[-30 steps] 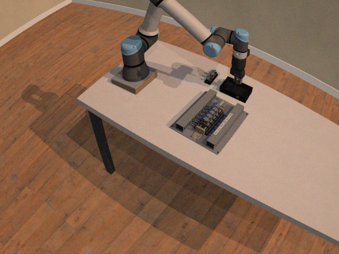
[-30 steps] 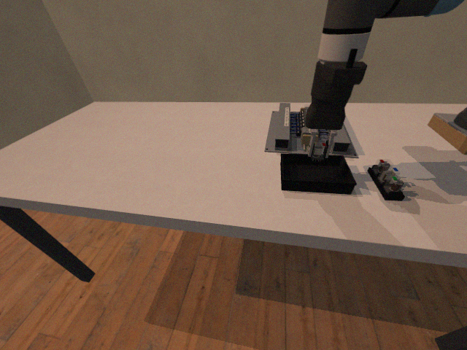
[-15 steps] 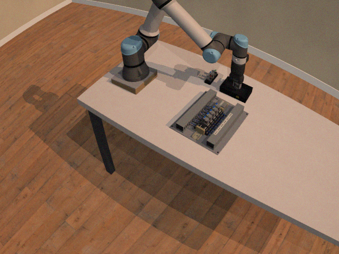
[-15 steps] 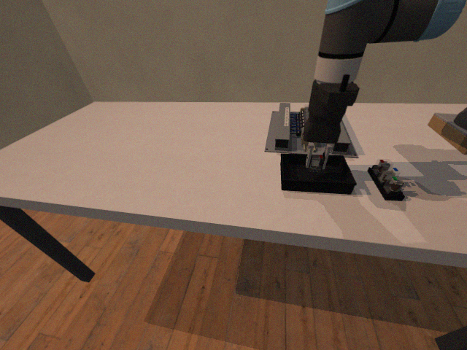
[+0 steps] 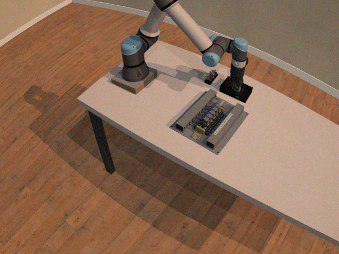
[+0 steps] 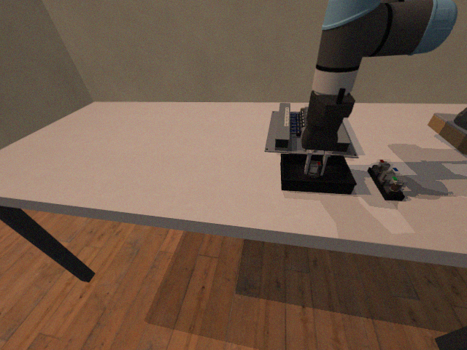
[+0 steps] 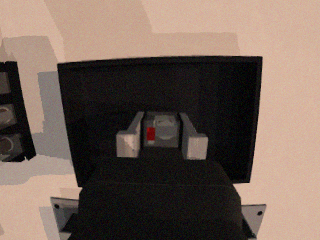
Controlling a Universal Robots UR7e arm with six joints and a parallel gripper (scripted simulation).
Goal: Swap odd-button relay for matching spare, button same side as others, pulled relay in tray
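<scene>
Now: the black tray 20 mm below my hand. The rest, counted from my hand: black spare holder 160 mm behind, 40 mm to the left, 30 mm below; green-button relay 160 mm behind, 70 mm to the left, 10 mm below.
</scene>
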